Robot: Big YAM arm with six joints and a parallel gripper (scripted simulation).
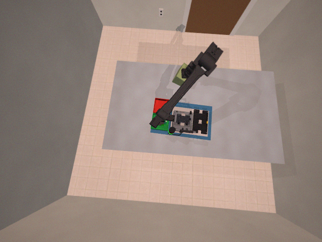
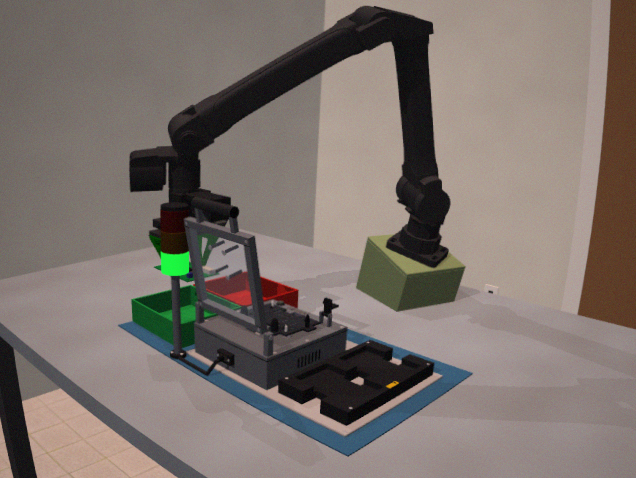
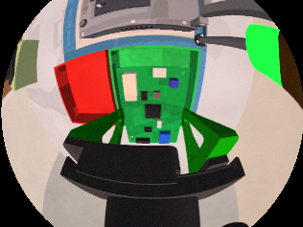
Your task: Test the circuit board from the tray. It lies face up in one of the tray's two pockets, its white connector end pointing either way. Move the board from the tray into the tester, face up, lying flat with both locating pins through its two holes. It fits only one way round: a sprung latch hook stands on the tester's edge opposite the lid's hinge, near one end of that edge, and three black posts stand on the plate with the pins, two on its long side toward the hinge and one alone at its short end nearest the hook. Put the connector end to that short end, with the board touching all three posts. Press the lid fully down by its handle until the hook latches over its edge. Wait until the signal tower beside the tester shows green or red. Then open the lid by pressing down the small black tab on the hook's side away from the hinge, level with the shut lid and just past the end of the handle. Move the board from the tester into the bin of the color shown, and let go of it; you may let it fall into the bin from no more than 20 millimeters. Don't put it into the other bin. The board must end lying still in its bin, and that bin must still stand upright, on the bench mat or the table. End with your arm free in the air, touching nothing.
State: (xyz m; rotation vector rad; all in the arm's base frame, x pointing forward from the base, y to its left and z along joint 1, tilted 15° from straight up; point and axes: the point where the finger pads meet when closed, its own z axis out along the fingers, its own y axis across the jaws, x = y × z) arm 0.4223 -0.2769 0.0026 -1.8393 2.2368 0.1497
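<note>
My gripper is now 100 mm above the green bin. The rest, counted from my hand: tester plate: 210 mm to the left, 40 mm below; then red bin: 150 mm behind, 20 mm to the left, 100 mm below; then clear lid: 110 mm ahead, 180 mm to the left, 70 mm above.
</note>
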